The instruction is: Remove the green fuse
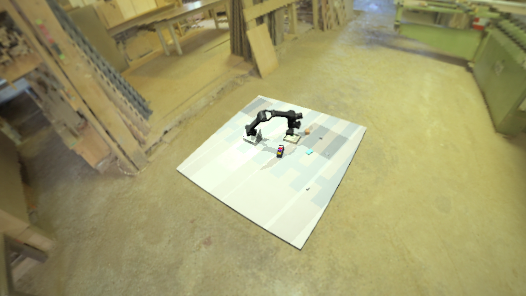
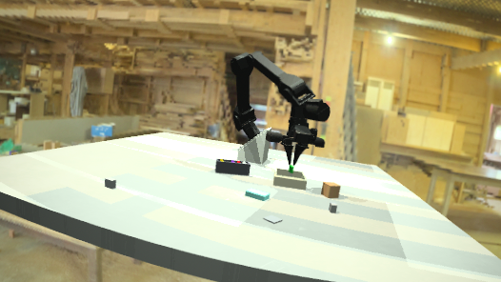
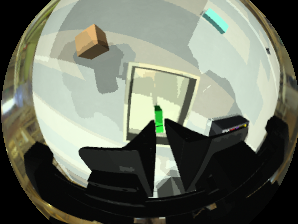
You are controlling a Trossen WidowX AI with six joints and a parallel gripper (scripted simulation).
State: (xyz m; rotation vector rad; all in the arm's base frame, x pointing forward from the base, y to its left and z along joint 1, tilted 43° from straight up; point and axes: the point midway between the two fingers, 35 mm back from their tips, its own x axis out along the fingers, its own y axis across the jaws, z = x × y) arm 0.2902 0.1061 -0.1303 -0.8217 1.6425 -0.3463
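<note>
Right now my gripper tip is 2 cm above the green fuse. The rest, counted from my gripper tip: orange-brown cube: 13 cm to the left, 9 cm ahead, 4 cm below; teal block: 22 cm ahead, 8 cm to the right, 5 cm below; tray: 5 cm below.
</note>
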